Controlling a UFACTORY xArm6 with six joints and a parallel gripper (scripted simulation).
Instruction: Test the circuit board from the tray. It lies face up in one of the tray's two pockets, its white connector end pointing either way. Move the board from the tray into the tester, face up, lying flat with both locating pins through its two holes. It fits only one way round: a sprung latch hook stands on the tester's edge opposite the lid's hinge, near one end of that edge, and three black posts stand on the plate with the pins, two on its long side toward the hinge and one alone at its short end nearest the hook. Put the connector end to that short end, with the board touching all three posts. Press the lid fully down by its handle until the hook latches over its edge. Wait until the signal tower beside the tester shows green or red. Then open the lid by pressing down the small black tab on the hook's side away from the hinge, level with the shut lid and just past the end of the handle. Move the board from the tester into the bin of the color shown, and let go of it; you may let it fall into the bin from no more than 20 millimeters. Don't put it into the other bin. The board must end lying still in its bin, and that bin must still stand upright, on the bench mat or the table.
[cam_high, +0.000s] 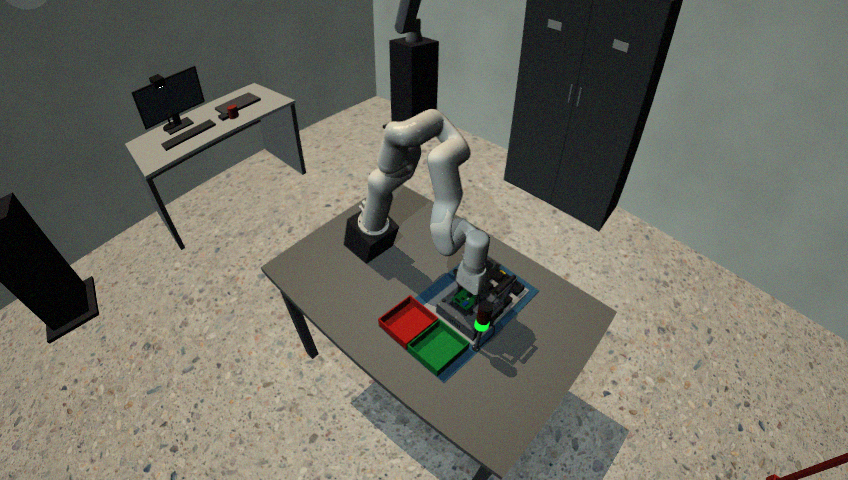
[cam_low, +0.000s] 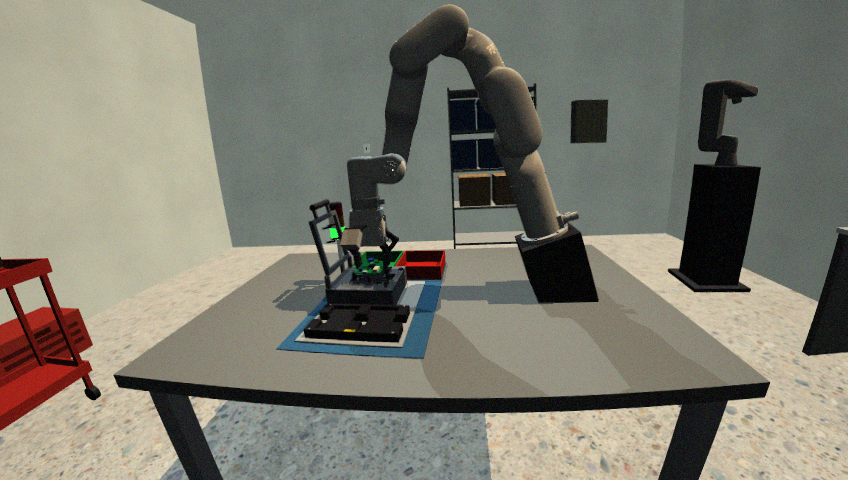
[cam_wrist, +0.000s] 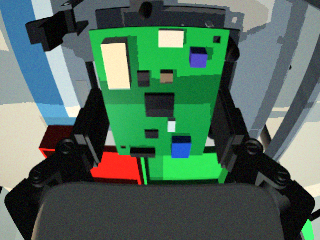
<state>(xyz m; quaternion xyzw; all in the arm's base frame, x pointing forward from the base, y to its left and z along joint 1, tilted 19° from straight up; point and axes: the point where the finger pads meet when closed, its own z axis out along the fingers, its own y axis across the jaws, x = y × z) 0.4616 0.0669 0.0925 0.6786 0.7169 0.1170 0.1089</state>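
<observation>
My hand is 1 cm short of the tester plate, 1 cm to the right of it and 3 cm above it. The rest, counted from my hand: green circuit board (1 cm below); tester lid (12 cm ahead, 1 cm to the left, 8 cm above); black latch hook (6 cm behind, 5 cm to the left, 1 cm below).
</observation>
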